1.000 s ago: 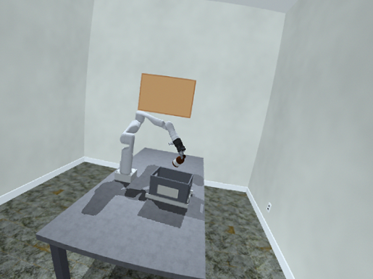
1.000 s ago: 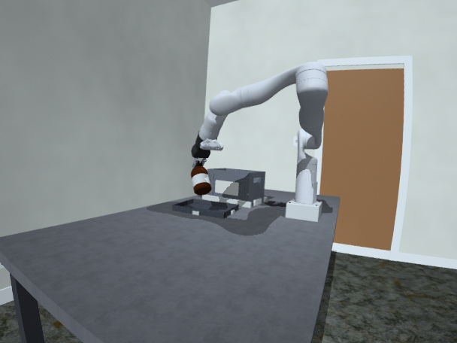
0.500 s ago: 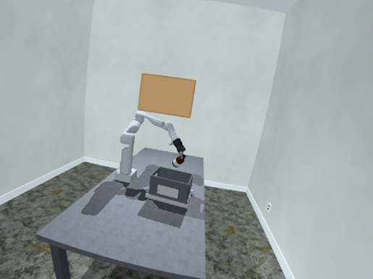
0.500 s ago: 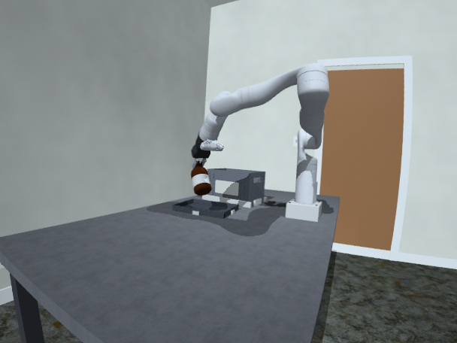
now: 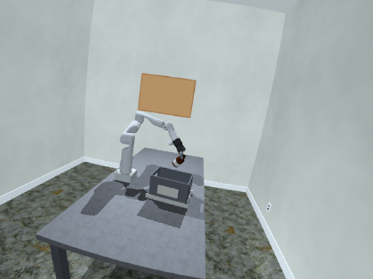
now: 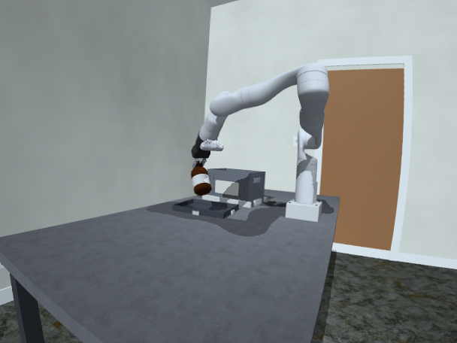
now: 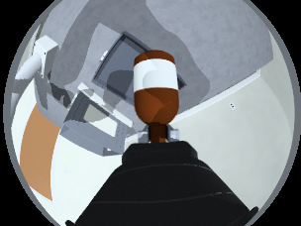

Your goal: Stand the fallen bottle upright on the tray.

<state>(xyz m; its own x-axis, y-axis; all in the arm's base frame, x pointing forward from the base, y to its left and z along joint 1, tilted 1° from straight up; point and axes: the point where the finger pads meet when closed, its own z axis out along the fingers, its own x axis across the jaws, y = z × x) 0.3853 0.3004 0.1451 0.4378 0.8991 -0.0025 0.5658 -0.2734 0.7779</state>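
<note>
The bottle lies 3 cm behind my hand, 1 cm to the left of it and 4 cm below it. The rest, counted from my hand: tray 1 cm behind, 5 cm to the right, 19 cm below; crate 3 cm ahead, 34 cm to the right, 12 cm below.
</note>
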